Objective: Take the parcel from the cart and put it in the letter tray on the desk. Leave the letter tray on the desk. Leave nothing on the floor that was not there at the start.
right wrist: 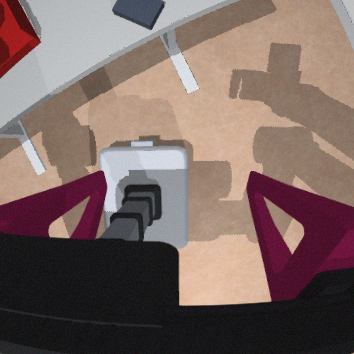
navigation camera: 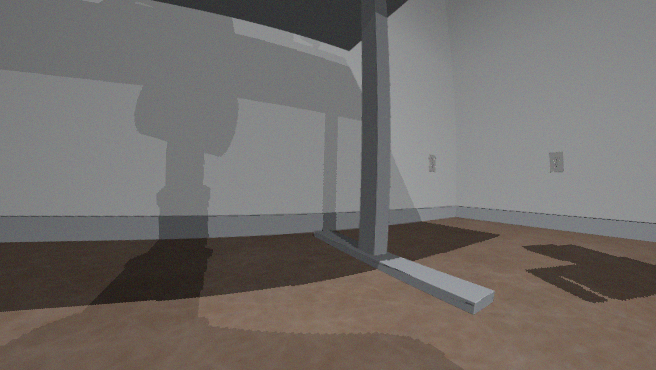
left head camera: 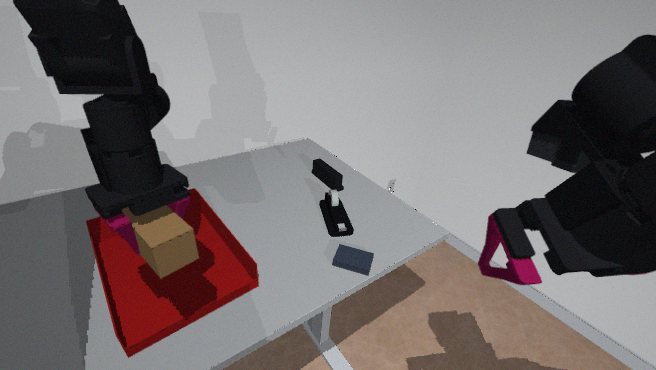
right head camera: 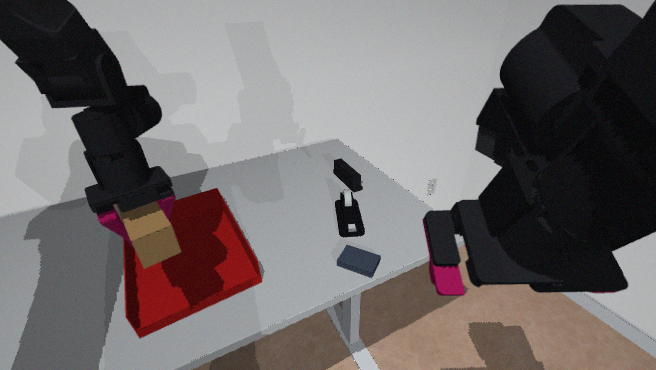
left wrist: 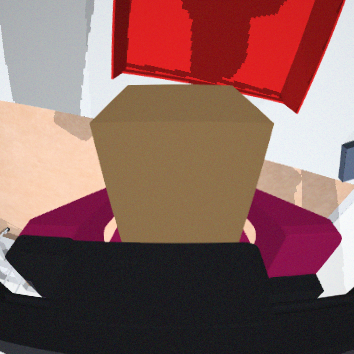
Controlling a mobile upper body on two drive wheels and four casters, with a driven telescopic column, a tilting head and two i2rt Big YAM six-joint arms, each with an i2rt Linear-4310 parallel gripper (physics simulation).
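Places are measured from the left arm's base along level axes (x back, y right, z up), in centimetres.
Pixels of known places: right gripper, fingertip midpoint: (right wrist: 176, 178) (left head camera: 518, 266) (right head camera: 479, 275).
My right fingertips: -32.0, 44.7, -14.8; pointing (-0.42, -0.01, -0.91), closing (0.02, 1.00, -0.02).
Observation:
Behind a point stands the place of what it marks, as x, y, z.
The brown box-shaped parcel (left head camera: 172, 245) {-42.9, 4.9, -17.9} (right head camera: 155, 240) {-43.1, 5.2, -18.3} (left wrist: 181, 175) {-51.7, -1.9, -17.1} is held between the magenta fingers of my left gripper (left head camera: 160, 227) {-48.5, 0.6, -22.2} (right head camera: 145, 225) {-48.5, 0.6, -22.2} (left wrist: 179, 179) {-48.5, 0.6, -22.2}. In both head views it overlaps the red letter tray (left head camera: 195, 318) {-51.3, 1.7, -44.8} (right head camera: 200, 306) {-51.4, 1.9, -44.3} (left wrist: 312, 55) {-64.6, 9.6, -40.4} (right wrist: 25, 45) {-56.8, 11.3, -43.3} and appears raised above it, with a dark shadow on the tray floor. In the left wrist view the tray lies beyond the parcel's far end. The tray stands on the grey desk (left head camera: 285, 215) {-83.0, 20.9, -45.5} (right head camera: 300, 225) {-78.0, 21.3, -45.5} (right wrist: 75, 50) {-55.0, 22.3, -45.5}. My right gripper (right wrist: 176, 178) {-32.0, 44.7, -14.8} is open and empty, off to the right of the desk. The cart is not clearly visible.
A black tape dispenser (left head camera: 337, 220) {-76.0, 35.0, -42.8} (right head camera: 350, 220) {-76.1, 35.5, -42.8}, a black stapler-like object (left head camera: 327, 174) {-99.0, 36.1, -41.3} (right head camera: 347, 174) {-98.3, 36.4, -40.9} and a dark blue block (left head camera: 353, 260) {-61.6, 36.1, -43.7} (right head camera: 358, 261) {-61.7, 36.2, -43.7} (right wrist: 138, 11) {-61.3, 36.8, -43.7} lie right of the tray. A desk leg (navigation camera: 375, 130) {-95.6, 37.5, -102.0} stands under the desk. The robot's base (right wrist: 175, 210) {5.8, 41.4, -114.5} shows below my right gripper.

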